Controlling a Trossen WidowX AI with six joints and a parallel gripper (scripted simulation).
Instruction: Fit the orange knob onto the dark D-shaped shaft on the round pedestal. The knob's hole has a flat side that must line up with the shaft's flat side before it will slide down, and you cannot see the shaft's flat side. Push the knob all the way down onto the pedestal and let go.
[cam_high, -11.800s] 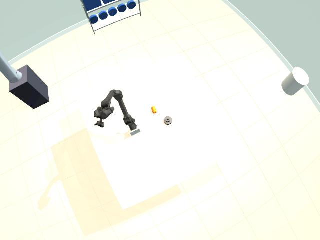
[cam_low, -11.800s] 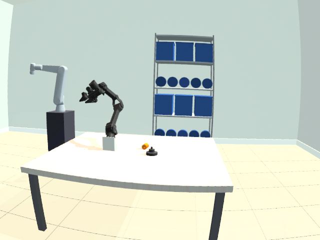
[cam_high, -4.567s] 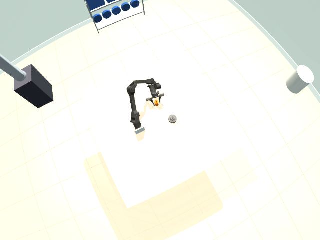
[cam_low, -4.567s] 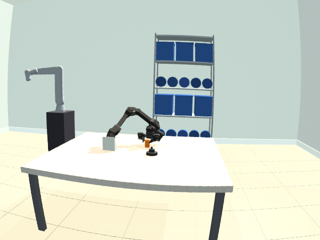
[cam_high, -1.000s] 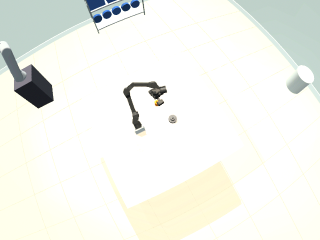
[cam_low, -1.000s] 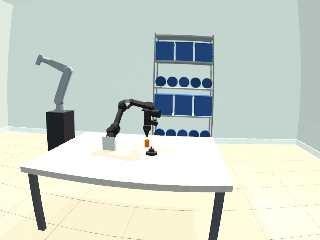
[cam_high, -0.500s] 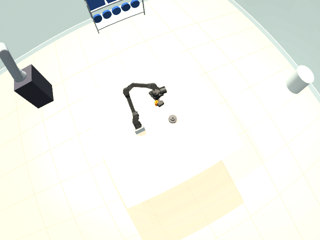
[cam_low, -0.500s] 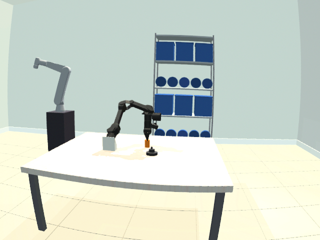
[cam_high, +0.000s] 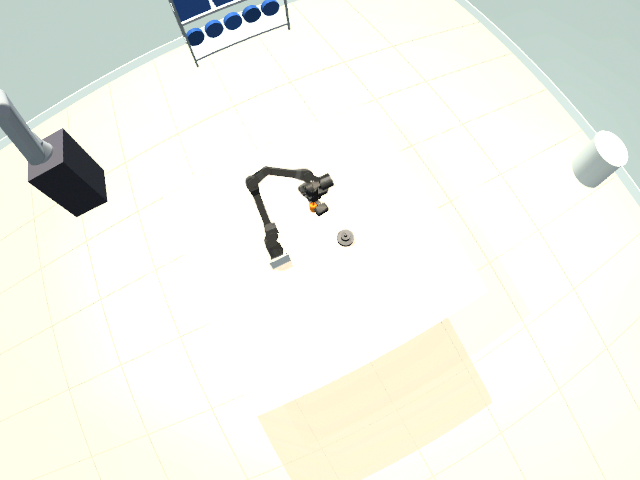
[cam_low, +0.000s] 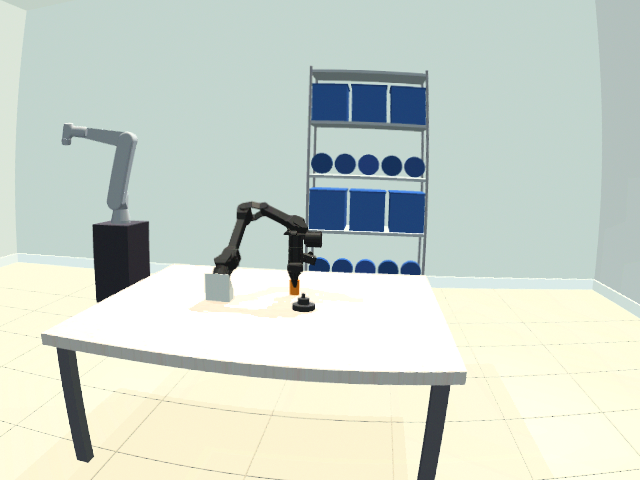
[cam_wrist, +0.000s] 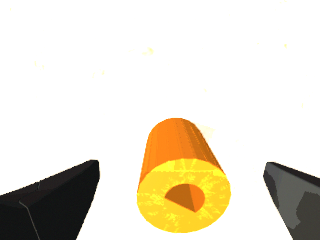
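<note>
Right now my gripper tip is 1 cm above the orange knob. The rest, counted from my gripper tip: pedestal 8 cm ahead, 21 cm to the right, 1 cm below.
</note>
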